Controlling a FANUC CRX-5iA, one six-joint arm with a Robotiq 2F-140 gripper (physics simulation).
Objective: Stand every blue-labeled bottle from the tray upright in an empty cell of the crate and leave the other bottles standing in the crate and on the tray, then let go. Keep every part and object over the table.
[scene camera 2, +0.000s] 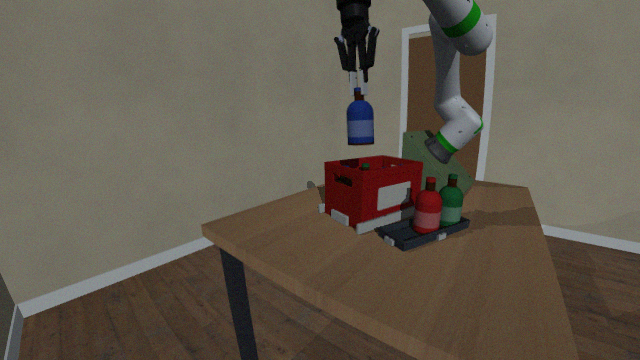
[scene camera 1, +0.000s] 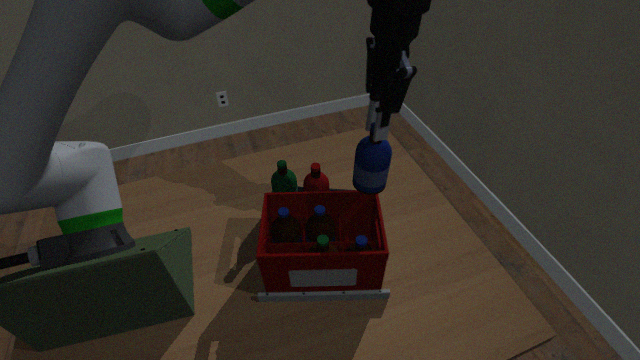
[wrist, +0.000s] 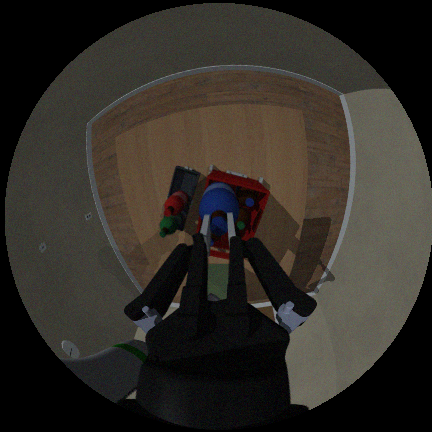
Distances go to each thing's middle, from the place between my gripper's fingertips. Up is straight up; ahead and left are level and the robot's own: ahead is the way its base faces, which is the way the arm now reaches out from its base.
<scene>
Now: the blue bottle [scene camera 1: 372, 160] 60 mm below my hand. Round my hand: red bottle [scene camera 2: 428, 204] 300 mm below, 200 mm to the left, 40 mm behind.
</scene>
